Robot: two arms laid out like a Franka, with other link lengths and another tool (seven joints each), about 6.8 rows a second.
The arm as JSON. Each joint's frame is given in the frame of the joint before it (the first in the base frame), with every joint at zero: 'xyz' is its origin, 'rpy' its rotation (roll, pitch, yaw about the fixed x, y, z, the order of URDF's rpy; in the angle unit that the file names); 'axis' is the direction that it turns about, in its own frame. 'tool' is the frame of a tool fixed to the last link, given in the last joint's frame.
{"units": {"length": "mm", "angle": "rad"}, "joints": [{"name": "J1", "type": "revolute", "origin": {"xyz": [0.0, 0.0, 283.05], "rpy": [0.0, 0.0, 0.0]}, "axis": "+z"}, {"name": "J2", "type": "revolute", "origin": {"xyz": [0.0, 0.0, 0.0], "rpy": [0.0, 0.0, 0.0]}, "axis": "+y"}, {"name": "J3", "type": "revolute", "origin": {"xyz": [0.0, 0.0, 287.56], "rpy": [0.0, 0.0, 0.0]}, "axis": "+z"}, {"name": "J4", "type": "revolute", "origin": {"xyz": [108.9, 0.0, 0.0], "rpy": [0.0, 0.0, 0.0]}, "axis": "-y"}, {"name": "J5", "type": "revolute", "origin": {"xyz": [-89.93, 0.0, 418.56], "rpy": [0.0, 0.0, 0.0]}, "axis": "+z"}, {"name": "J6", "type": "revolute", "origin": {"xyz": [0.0, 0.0, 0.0], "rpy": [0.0, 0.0, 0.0]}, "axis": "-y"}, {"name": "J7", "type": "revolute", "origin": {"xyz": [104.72, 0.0, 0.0], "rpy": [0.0, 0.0, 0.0]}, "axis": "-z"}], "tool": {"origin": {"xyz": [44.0, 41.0, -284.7], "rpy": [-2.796, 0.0, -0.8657]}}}
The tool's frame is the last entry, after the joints.
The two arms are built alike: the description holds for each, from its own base.
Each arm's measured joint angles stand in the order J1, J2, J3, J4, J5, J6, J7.
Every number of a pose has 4 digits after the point. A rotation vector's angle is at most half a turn.
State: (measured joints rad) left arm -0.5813 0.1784 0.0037 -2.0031 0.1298 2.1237 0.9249; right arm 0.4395 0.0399 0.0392 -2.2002 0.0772 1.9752 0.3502
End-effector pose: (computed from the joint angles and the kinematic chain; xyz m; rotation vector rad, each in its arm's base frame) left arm 0.5918 -0.3738 0.0867 -0.9924 2.7784 -0.3193; right arm 0.5020 0.3045 0.0621 -2.7370 1.1619 0.1392
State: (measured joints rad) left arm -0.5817 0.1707 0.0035 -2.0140 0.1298 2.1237 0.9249; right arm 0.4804 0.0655 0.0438 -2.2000 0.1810 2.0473 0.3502
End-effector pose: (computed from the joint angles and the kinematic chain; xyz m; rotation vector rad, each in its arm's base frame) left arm 0.5886 -0.3723 0.0861 -0.9924 2.7809 -0.3159; right arm 0.4965 0.3517 0.0571 -2.6424 1.1627 0.1776
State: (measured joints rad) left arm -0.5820 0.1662 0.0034 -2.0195 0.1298 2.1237 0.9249; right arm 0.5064 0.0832 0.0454 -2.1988 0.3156 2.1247 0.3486
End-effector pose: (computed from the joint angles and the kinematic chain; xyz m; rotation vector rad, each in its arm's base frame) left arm 0.5871 -0.3716 0.0863 -0.9921 2.7819 -0.3148; right arm 0.5001 0.3925 0.0610 -2.5017 1.2103 0.2162
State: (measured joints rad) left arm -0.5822 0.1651 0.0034 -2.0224 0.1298 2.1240 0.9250; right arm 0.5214 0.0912 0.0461 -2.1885 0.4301 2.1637 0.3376
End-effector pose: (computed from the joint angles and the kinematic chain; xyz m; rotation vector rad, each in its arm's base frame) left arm 0.5861 -0.3712 0.0855 -0.9920 2.7831 -0.3132; right arm 0.5047 0.4212 0.0722 -2.3873 1.2478 0.2577
